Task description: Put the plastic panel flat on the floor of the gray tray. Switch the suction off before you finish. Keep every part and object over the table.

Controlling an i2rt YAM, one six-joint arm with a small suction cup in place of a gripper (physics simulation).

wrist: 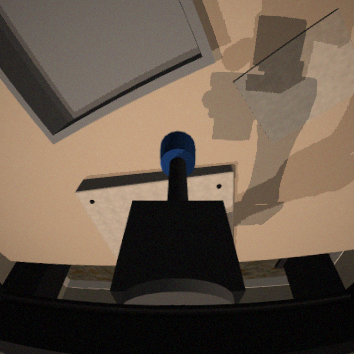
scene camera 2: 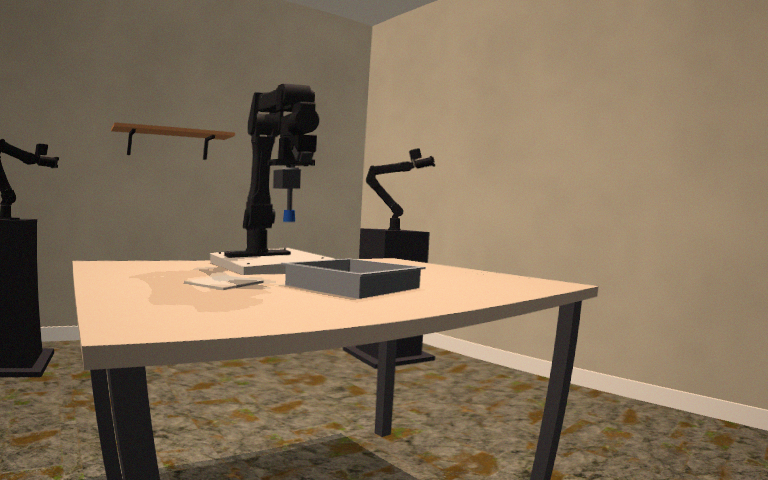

In view: the suction cup (wrist: 177, 143), a plastic panel (scene camera 2: 224, 282) and a gray tray (scene camera 2: 354, 278).
The gray tray also shows in the wrist view (wrist: 70, 70).
